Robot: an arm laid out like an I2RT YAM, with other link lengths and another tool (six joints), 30 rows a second.
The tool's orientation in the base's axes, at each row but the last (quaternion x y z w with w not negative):
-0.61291, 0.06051, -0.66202, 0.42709
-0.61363, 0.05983, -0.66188, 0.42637
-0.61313, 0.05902, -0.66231, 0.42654
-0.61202, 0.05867, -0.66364, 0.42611
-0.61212, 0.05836, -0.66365, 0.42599
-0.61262, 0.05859, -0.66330, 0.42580
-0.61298, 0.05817, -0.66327, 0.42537
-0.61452, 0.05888, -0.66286, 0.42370
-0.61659, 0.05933, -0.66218, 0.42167
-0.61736, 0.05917, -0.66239, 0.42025
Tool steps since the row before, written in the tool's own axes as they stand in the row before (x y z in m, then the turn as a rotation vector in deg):
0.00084, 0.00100, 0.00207, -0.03, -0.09, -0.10
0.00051, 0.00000, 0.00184, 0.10, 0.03, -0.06
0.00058, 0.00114, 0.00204, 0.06, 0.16, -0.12
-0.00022, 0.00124, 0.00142, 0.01, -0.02, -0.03
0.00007, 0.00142, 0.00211, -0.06, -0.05, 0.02
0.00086, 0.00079, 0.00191, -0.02, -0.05, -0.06
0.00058, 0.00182, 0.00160, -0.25, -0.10, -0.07
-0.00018, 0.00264, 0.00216, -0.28, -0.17, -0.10
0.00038, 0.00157, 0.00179, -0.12, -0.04, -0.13
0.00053, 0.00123, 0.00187, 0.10, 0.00, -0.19
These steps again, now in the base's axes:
0.00238, -0.00025, 0.00053, -0.13, 0.03, 0.01
0.00165, 0.00049, 0.00083, -0.03, -0.11, 0.04
0.00239, -0.00018, 0.00025, -0.02, -0.19, -0.08
0.00181, -0.00001, -0.00056, -0.03, -0.01, 0.01
0.00253, 0.00000, -0.00028, -0.01, 0.08, -0.01
0.00213, -0.00020, 0.00065, -0.08, 0.02, 0.00
0.00234, -0.00081, -0.00026, -0.14, 0.19, -0.15
0.00314, -0.00060, -0.00120, -0.20, 0.24, -0.14
0.00236, -0.00045, -0.00023, -0.15, 0.04, -0.10
0.00228, -0.00030, 0.00010, -0.15, -0.15, 0.03

